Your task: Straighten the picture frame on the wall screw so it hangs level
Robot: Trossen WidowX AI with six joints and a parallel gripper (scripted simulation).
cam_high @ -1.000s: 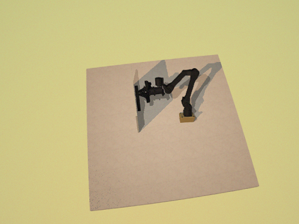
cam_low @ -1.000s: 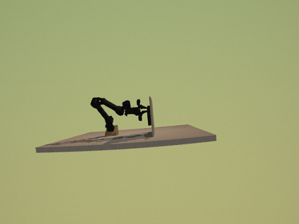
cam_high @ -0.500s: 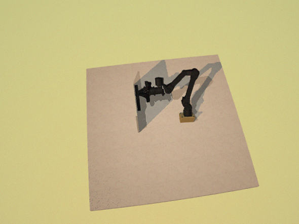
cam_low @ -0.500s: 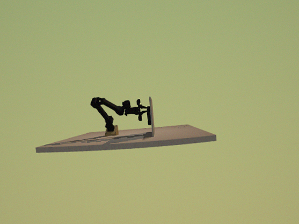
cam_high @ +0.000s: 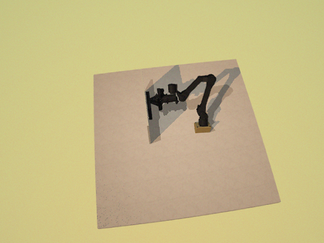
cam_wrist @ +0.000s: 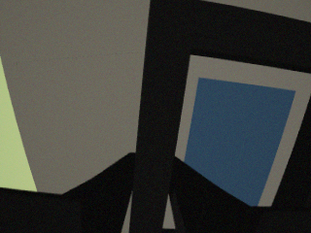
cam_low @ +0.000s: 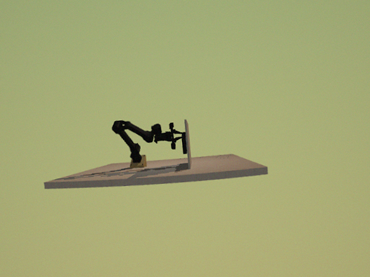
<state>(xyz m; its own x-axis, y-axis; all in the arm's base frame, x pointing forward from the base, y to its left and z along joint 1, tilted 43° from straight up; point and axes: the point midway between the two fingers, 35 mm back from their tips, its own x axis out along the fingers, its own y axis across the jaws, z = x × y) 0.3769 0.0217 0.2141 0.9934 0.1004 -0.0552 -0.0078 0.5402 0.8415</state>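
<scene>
Now: the picture frame 1 cm to the left of my gripper tip and 5 cm below it. The rest, counted from my gripper tip: wall panel 1 cm ahead, 1 cm to the left, 6 cm below.
</scene>
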